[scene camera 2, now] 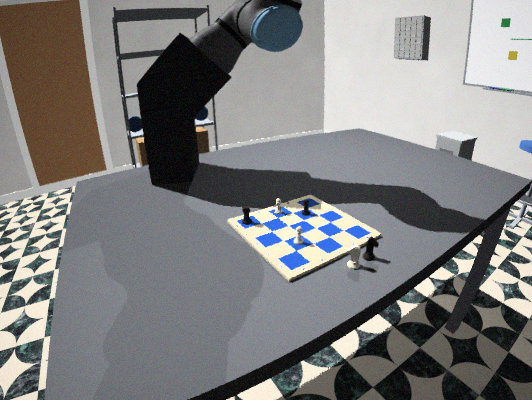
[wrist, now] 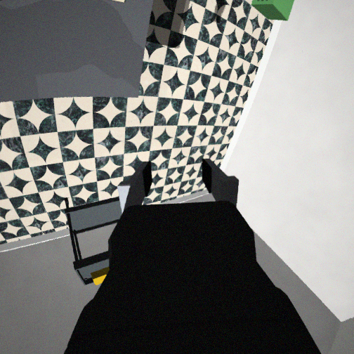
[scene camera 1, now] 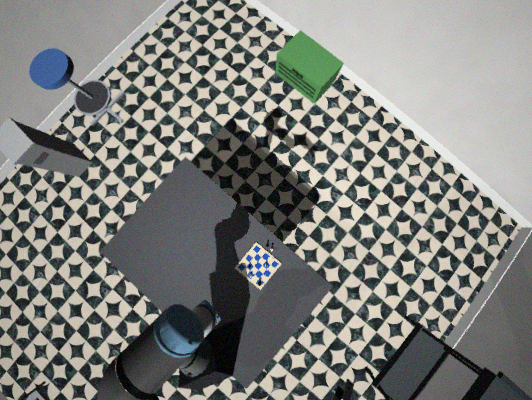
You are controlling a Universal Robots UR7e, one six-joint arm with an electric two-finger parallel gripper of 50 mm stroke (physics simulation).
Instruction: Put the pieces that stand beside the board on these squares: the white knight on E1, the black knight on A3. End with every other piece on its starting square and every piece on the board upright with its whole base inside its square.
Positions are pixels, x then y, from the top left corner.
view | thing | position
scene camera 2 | chessboard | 328,233
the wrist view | my gripper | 176,170
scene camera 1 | chessboard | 257,256
